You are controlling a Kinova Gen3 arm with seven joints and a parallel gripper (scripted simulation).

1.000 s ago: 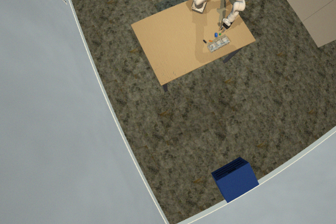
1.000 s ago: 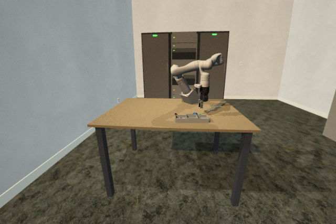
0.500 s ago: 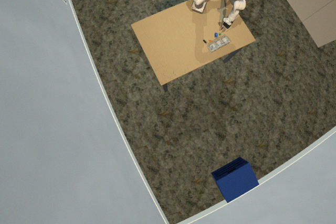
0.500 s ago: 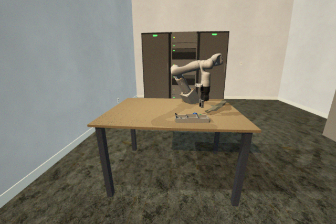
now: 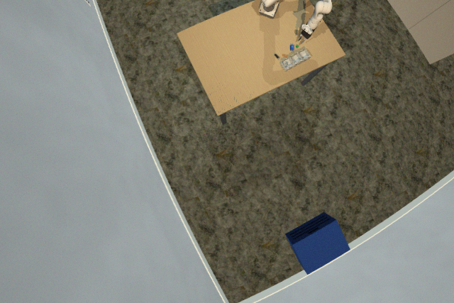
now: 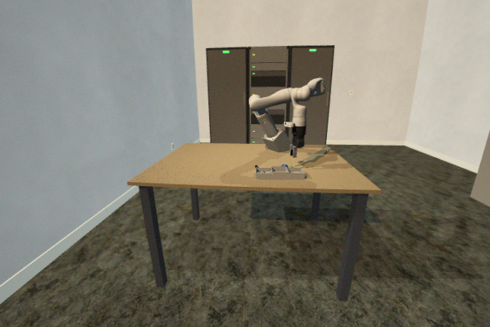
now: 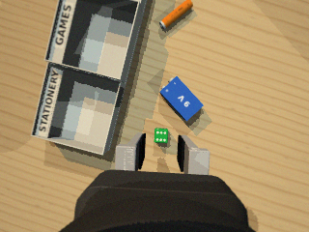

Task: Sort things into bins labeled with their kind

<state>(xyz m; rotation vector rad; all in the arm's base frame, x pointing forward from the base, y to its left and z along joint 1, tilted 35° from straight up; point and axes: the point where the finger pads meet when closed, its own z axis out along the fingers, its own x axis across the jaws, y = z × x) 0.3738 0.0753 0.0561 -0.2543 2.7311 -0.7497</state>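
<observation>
My gripper is now 9 cm above the green die. From my hand the other things lie so: black part 7 cm ahead, 19 cm to the right, 8 cm below; blue 9V battery 1 cm behind, 5 cm to the right, 9 cm below; orange battery 15 cm to the right, 9 cm below.
</observation>
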